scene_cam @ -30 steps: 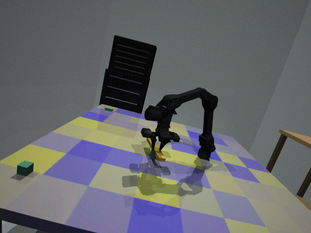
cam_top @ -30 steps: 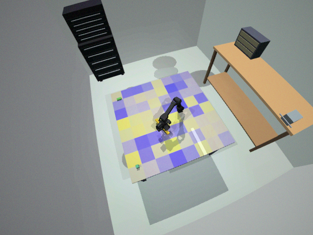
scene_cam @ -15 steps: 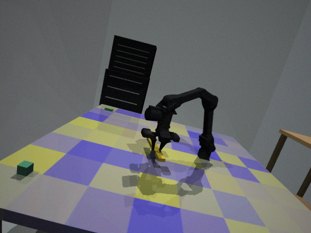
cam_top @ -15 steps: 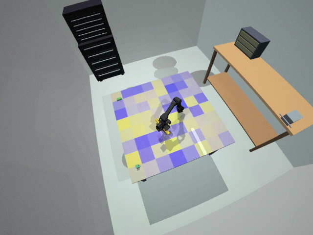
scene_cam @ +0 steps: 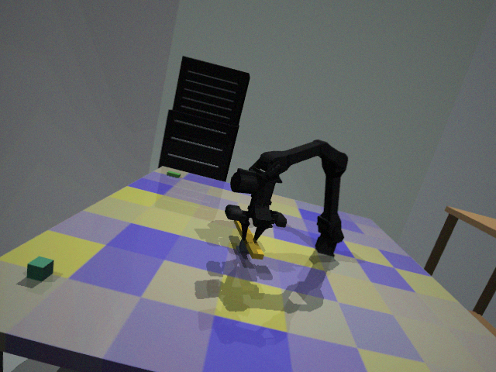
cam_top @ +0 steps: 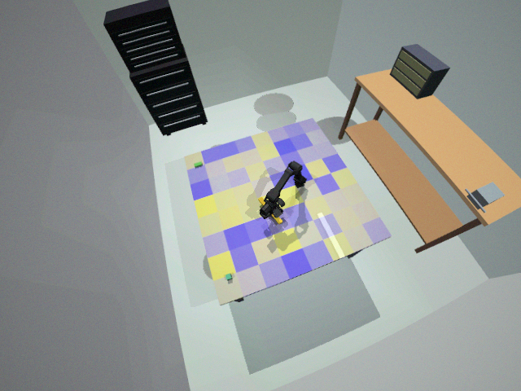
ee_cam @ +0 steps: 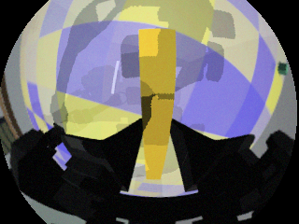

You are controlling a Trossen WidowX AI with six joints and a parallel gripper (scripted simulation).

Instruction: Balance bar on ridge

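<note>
Now: the yellow bar 1 cm ahead of my gripper tip and 3 cm to the right of it. The rest, counted from my gripper tip: flat green block: 43 cm ahead, 68 cm to the right, 4 cm below; teal cube: 43 cm ahead, 32 cm to the left, 3 cm below.
</note>
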